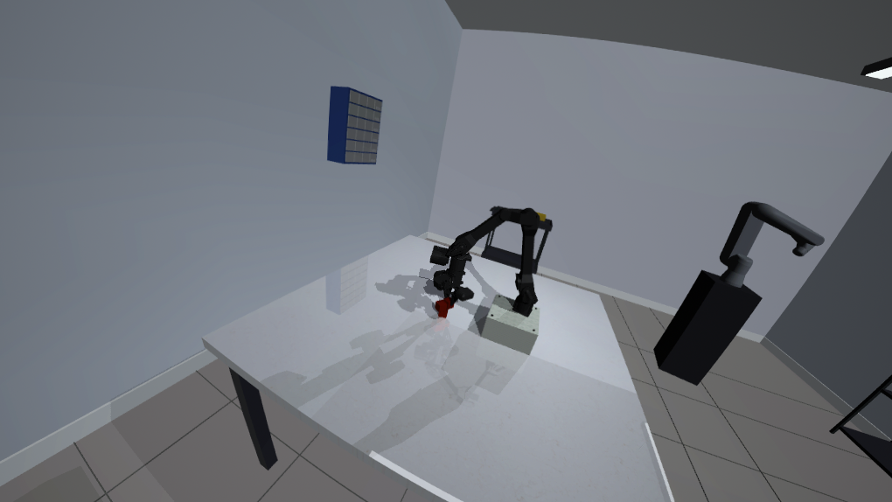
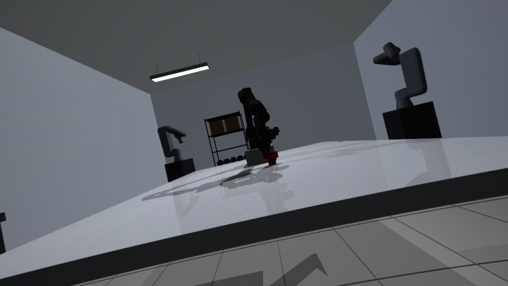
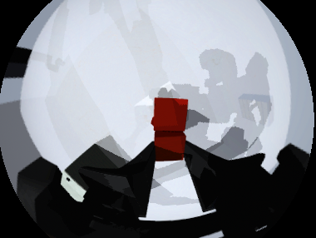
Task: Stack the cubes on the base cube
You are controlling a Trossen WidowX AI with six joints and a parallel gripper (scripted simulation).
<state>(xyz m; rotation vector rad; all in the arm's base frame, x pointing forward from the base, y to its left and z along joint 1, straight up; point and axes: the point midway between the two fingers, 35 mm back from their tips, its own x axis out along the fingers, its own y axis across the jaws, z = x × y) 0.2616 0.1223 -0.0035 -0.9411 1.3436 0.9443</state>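
Now: gripper tip 3 cm to the right of the red cube, 1 cm short of it and 1 cm above it.
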